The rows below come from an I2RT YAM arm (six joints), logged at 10 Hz.
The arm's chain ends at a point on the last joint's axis. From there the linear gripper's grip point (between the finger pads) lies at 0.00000 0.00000 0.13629 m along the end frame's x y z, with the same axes.
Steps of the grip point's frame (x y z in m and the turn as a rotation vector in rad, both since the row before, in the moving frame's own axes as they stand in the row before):
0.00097, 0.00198, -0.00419, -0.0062, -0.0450, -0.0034
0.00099, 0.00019, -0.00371, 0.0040, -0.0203, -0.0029
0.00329, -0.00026, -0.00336, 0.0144, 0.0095, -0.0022
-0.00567, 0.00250, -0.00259, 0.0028, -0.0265, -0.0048
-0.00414, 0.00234, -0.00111, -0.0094, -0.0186, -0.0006
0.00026, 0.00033, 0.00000, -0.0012, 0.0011, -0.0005
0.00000, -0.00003, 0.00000, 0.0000, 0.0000, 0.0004
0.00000, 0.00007, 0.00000, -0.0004, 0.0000, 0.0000
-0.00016, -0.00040, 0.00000, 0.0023, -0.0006, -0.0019
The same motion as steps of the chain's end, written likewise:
0.00710, 0.00112, -0.00405, -0.0062, -0.0450, -0.0034
0.00376, 0.00073, -0.00368, 0.0040, -0.0203, -0.0029
0.00200, 0.00170, -0.00334, 0.0144, 0.0095, -0.0022
-0.00206, 0.00287, -0.00254, 0.0028, -0.0265, -0.0048
-0.00161, 0.00106, -0.00108, -0.0094, -0.0186, -0.0006
0.00011, 0.00017, 0.00000, -0.0012, 0.0011, -0.0005
0.00000, -0.00003, 0.00000, 0.0000, 0.0000, 0.0004
0.00000, 0.00002, 0.00000, -0.0004, 0.0000, 0.0000
-0.00008, -0.00009, 0.00000, 0.0023, -0.0006, -0.0019

